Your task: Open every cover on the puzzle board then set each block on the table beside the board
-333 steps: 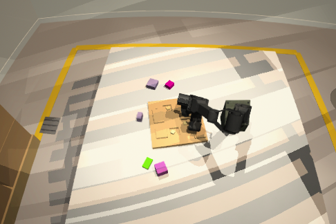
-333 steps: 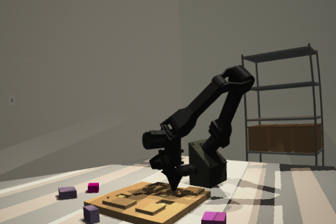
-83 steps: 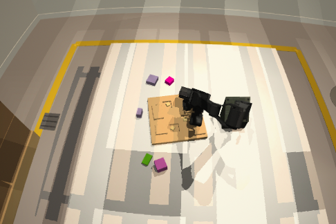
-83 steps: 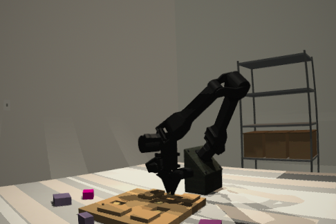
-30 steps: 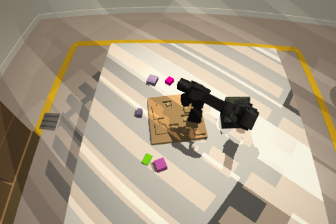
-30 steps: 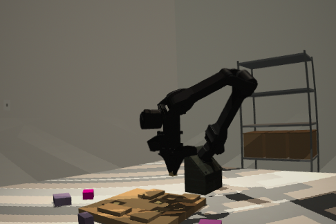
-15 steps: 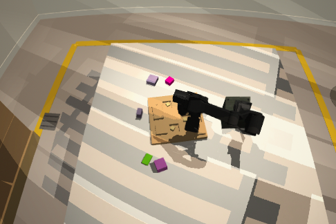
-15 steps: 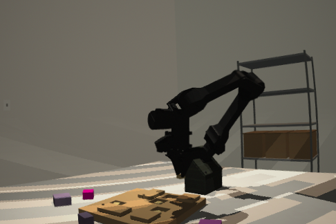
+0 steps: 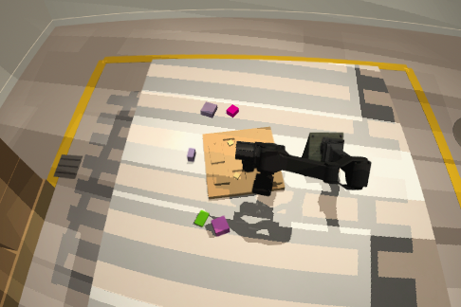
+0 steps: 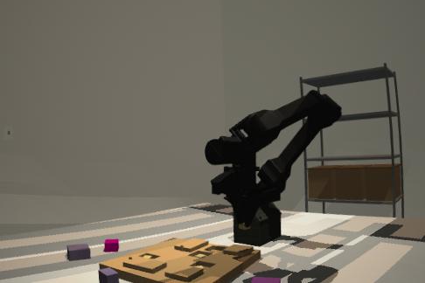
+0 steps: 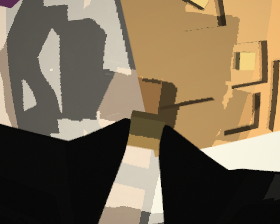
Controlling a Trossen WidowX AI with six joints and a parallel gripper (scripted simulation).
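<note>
Right now the tan puzzle board is 80 mm ahead of my gripper tip, 110 mm to the right of it and 90 mm below it. From my gripper tip the other things lie so: green block 210 mm ahead, 140 mm to the left, 100 mm below; magenta block 160 mm ahead, 380 mm to the right, 90 mm below.
</note>
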